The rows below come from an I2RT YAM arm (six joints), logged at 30 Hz.
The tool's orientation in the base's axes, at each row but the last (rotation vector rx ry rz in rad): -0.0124, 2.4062, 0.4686; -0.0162, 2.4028, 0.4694; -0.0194, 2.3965, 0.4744; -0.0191, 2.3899, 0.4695; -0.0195, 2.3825, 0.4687; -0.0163, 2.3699, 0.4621; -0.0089, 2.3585, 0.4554; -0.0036, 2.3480, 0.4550
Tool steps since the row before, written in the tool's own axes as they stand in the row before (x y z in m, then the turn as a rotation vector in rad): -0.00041, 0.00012, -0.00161, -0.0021, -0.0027, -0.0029; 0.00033, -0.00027, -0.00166, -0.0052, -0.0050, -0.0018; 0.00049, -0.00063, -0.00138, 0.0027, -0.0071, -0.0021; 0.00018, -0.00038, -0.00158, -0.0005, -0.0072, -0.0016; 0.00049, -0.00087, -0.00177, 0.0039, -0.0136, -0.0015; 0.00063, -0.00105, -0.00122, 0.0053, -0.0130, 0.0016; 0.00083, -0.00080, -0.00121, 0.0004, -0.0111, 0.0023; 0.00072, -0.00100, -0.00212, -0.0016, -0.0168, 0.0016
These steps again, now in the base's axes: -0.00070, -0.00047, 0.00143, 0.0002, -0.0037, 0.0025; -0.00126, -0.00078, 0.00087, 0.0035, -0.0059, 0.0029; -0.00115, -0.00100, 0.00045, -0.0024, -0.0070, -0.0026; -0.00109, -0.00087, 0.00086, 0.0004, -0.0073, -0.0009; -0.00138, -0.00136, 0.00062, -0.0020, -0.0128, -0.0059; -0.00112, -0.00132, 0.00008, -0.0011, -0.0110, -0.0088; -0.00131, -0.00104, 0.00001, 0.0027, -0.0096, -0.0054; -0.00181, -0.00153, 0.00061, 0.0045, -0.0154, -0.0054
